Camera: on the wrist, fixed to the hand. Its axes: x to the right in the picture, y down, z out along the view.
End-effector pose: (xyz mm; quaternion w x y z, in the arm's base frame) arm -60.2 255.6 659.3 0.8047 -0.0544 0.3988 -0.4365
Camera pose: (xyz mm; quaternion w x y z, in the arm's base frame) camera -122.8 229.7 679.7 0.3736 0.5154 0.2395 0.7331
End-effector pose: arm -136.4 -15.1 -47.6 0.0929 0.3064 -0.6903 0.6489
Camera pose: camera -97.4 11.9 4.8 0.4797 0.8008 0.2848 -0.2179
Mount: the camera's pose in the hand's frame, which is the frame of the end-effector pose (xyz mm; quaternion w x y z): -11.6 -66.0 -22.6 0.0481 0.0382 0.2288 0.9715
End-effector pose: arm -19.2 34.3 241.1 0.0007 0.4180 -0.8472 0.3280
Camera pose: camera 28.9 26.3 292.3 0.1407 0.8780 0.4341 -0.1445
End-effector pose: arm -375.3 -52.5 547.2 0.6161 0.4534 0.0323 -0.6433
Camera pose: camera -419.2 -14.3 507.0 0.6299 0.2239 -0.3225 0.6701
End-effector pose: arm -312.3 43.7 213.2 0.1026 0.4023 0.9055 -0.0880
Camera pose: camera -356.6 -2.7 243.0 0.1321 -0.9231 0.3272 -0.1529
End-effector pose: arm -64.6 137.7 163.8 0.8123 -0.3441 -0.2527 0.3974
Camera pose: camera -24.5 90.6 198.0 0.2760 0.3220 -0.5232 -0.7392
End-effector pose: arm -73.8 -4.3 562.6 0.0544 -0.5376 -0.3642 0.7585
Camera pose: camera -70.0 49.5 608.4 0.6304 0.5512 -0.5462 0.0198
